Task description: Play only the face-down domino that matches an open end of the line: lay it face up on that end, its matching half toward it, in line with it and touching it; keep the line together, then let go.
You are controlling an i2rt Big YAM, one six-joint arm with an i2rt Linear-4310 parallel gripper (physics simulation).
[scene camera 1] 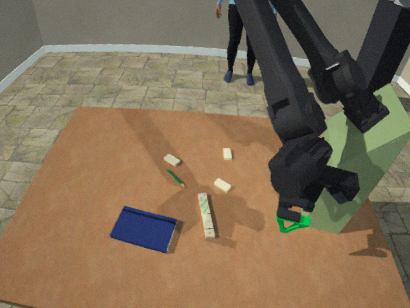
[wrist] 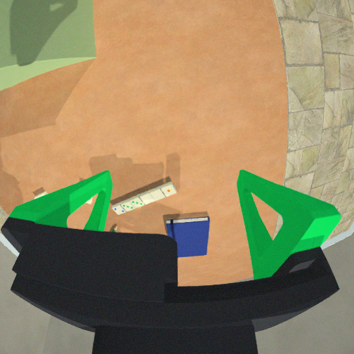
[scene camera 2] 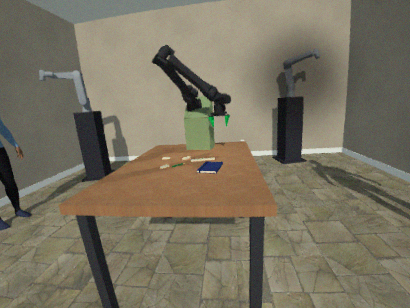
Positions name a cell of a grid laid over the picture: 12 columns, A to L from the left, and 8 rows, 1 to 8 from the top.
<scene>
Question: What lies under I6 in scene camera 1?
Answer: The gripper.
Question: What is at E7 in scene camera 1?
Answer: A blue book.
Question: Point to a blue book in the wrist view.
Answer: G6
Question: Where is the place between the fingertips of the gripper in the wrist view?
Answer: F5
</scene>
